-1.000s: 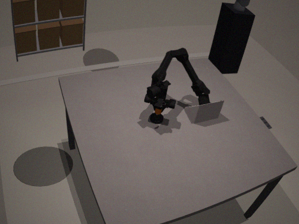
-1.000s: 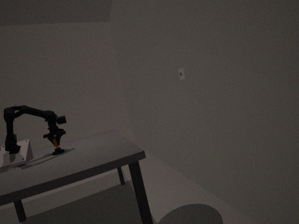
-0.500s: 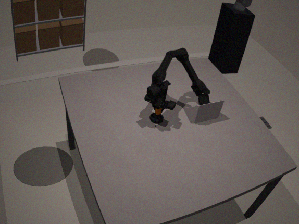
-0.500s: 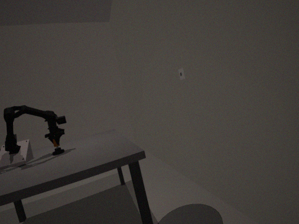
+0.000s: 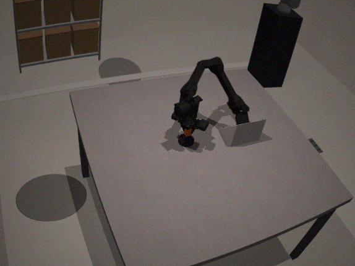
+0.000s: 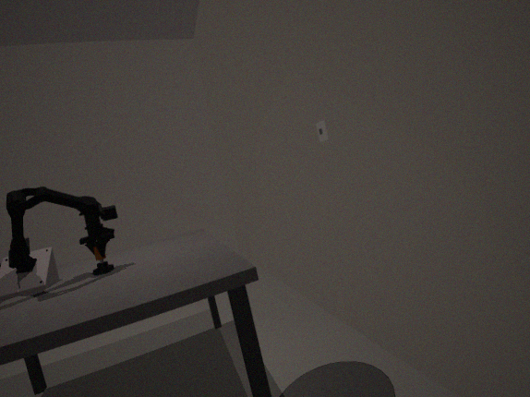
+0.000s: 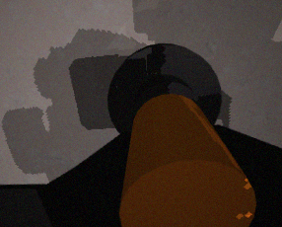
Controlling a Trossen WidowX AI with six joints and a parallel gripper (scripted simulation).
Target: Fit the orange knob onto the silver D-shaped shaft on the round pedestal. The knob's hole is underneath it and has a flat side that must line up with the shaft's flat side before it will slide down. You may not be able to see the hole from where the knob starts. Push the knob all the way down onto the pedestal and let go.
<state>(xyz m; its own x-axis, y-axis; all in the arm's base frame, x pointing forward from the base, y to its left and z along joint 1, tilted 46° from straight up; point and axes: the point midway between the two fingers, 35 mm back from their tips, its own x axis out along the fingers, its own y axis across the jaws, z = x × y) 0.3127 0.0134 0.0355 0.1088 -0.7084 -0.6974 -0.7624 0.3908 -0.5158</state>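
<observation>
My gripper tip is 3 cm below the orange knob. Also, from my gripper tip: round black pedestal 4 cm below.
</observation>
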